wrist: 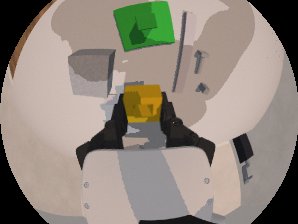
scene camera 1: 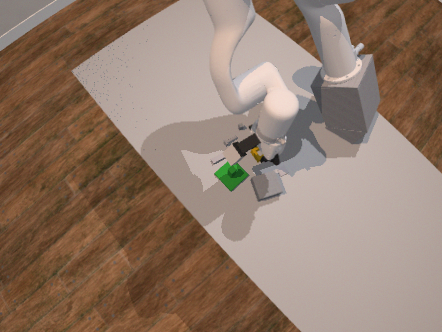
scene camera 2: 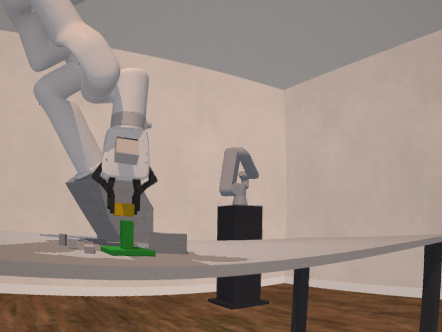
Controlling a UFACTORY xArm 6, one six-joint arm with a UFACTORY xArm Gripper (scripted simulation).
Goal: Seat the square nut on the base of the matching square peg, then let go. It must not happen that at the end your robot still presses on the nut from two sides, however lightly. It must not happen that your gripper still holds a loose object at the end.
The pictures show: my gripper, a grey block and a grey bar.
My gripper is seen too in the wrist view and in scene camera 1.
